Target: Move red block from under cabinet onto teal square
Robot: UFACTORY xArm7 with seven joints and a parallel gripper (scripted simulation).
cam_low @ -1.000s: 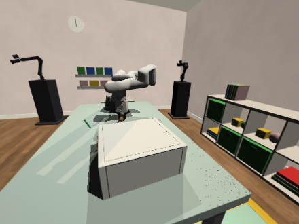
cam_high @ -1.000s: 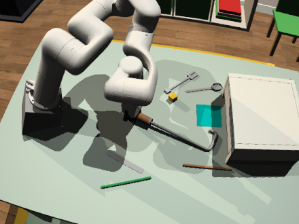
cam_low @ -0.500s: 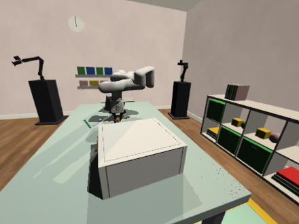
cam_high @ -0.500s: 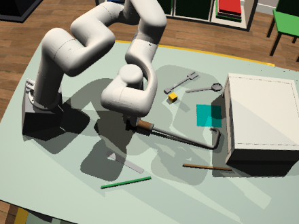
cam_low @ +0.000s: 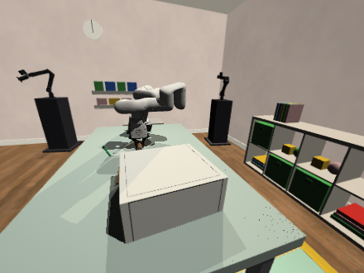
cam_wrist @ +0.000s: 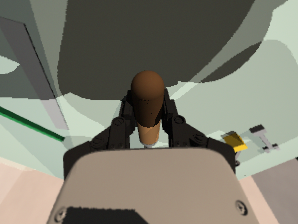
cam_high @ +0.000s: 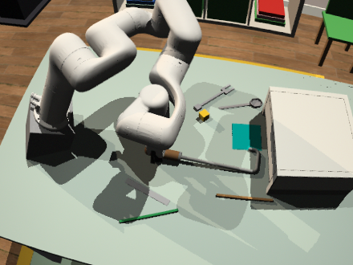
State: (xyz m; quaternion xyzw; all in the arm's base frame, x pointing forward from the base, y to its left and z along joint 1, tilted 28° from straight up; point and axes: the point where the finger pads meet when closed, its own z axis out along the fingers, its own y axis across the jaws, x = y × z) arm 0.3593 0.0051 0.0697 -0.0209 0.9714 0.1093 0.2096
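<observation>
The teal square is 250 mm ahead of my hand, 150 mm to the left of it and 20 mm below it. Also, from my hand: yellow cube: 100 mm ahead, 180 mm to the left, 10 mm below; then green stick: 40 mm ahead, 200 mm to the right, 20 mm below; then grey strip: 130 mm to the right, 20 mm below.
</observation>
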